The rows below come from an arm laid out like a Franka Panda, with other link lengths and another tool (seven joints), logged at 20 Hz.
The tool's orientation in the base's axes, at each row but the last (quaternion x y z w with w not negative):
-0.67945, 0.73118, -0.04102, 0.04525
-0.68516, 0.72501, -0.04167, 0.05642
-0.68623, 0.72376, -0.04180, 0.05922
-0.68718, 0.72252, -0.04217, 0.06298
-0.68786, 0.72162, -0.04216, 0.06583
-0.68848, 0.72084, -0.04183, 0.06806
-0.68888, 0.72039, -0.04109, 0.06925
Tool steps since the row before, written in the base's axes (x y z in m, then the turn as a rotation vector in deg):
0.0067, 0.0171, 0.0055, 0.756, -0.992, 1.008
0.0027, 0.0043, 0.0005, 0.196, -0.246, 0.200
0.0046, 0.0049, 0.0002, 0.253, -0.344, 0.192
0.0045, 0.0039, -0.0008, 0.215, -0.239, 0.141
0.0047, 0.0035, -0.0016, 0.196, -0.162, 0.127
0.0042, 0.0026, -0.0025, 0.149, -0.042, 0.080
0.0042, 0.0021, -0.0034, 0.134, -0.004, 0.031
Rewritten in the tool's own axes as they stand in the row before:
-0.0176, -0.0060, -0.0046, 0.924, -0.944, -0.910
-0.0045, -0.0025, 0.0000, 0.230, -0.236, -0.175
-0.0051, -0.0043, 0.0006, 0.325, -0.296, -0.161
-0.0041, -0.0041, 0.0016, 0.224, -0.246, -0.113
-0.0036, -0.0042, 0.0024, 0.148, -0.221, -0.100
-0.0027, -0.0036, 0.0032, 0.032, -0.161, -0.057
-0.0021, -0.0035, 0.0041, -0.003, -0.137, -0.010

